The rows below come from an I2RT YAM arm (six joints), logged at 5 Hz.
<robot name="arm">
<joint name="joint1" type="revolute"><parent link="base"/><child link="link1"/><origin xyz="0 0 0.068" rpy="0 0 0"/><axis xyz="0 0 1"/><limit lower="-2.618" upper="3.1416"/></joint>
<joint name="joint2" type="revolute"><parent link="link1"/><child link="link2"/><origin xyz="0.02 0.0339 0.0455" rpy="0 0 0"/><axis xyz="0 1 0"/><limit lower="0" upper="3.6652"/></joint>
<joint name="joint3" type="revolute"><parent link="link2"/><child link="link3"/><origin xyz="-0.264 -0.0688 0" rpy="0 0 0"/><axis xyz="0 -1 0"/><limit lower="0" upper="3.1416"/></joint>
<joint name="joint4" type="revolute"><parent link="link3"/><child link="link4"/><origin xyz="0.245 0.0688 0.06" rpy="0 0 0"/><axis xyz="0 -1 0"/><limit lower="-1.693" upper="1.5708"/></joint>
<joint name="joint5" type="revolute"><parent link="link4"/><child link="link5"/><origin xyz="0.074 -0.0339 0.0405" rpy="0 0 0"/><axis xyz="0 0 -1"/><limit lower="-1.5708" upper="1.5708"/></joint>
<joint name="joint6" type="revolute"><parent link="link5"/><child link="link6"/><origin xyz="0.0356 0 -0.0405" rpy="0 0 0"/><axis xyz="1 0 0"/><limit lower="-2.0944" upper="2.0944"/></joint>
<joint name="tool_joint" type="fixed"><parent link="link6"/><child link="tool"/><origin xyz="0 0 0" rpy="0 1.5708 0"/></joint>
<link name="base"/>
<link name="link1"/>
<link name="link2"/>
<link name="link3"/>
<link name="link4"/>
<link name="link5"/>
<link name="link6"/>
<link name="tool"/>
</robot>
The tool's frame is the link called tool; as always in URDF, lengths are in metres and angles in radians.
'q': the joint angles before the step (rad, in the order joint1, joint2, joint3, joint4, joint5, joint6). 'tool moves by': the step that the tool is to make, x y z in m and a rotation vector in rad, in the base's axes. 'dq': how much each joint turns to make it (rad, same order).
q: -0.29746, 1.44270, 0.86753, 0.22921, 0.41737, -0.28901
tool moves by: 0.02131, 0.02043, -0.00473, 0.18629, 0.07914, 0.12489
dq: 0.06400, 0.06531, 0.11028, -0.21479, -0.12199, 0.12669
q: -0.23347, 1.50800, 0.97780, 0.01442, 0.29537, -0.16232
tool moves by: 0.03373, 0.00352, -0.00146, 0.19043, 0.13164, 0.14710
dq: 0.01146, 0.14381, 0.20899, -0.24703, -0.20009, 0.05143
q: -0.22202, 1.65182, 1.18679, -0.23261, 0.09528, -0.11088
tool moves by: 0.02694, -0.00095, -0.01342, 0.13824, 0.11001, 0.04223
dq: 0.00320, 0.13918, 0.15227, -0.15307, -0.10500, 0.05263
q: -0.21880, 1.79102, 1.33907, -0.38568, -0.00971, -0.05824
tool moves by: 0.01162, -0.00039, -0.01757, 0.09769, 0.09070, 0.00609
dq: -0.00023, 0.08504, 0.06724, -0.09025, -0.06282, 0.04262
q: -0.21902, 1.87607, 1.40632, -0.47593, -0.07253, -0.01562
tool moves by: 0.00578, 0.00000, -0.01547, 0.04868, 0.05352, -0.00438
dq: 0.00073, 0.05218, 0.02221, -0.03075, -0.02688, 0.02444
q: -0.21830, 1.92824, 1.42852, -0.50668, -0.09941, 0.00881
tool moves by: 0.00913, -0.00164, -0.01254, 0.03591, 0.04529, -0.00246
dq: -0.00085, 0.06153, 0.04661, -0.03550, -0.02082, 0.01442
